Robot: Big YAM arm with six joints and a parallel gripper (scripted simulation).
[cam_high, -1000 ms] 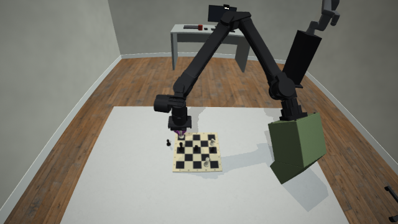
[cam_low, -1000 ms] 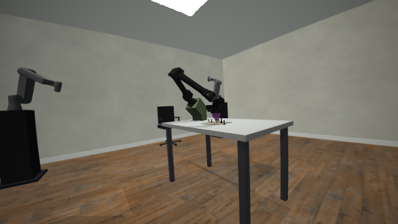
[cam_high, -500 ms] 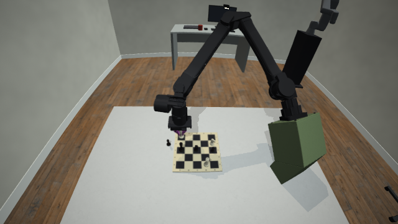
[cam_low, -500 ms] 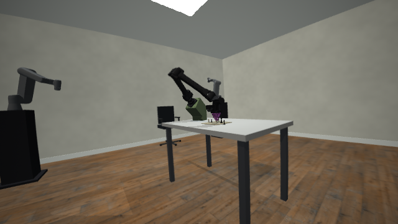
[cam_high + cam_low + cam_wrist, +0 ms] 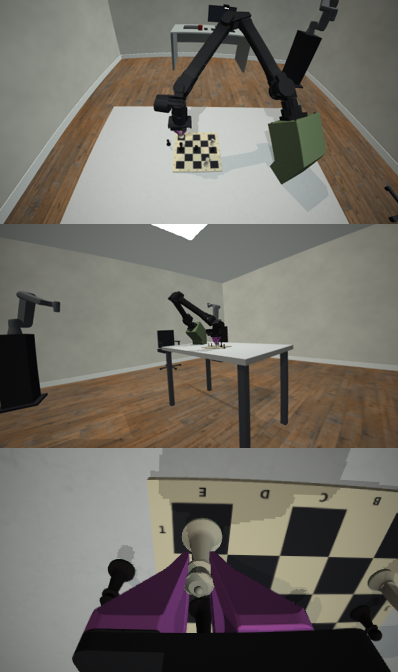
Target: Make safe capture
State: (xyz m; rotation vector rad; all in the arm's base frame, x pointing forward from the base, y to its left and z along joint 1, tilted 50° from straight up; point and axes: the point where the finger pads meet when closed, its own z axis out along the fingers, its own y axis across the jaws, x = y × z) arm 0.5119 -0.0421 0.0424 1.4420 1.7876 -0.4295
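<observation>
Right now the white chess piece is right at my hand. The rest, counted from my hand: white piece (14 cm to the left, 12 cm behind); chessboard (8 cm behind, 7 cm to the left, 4 cm below); black pawn (8 cm behind, 7 cm to the left, 2 cm below).
</observation>
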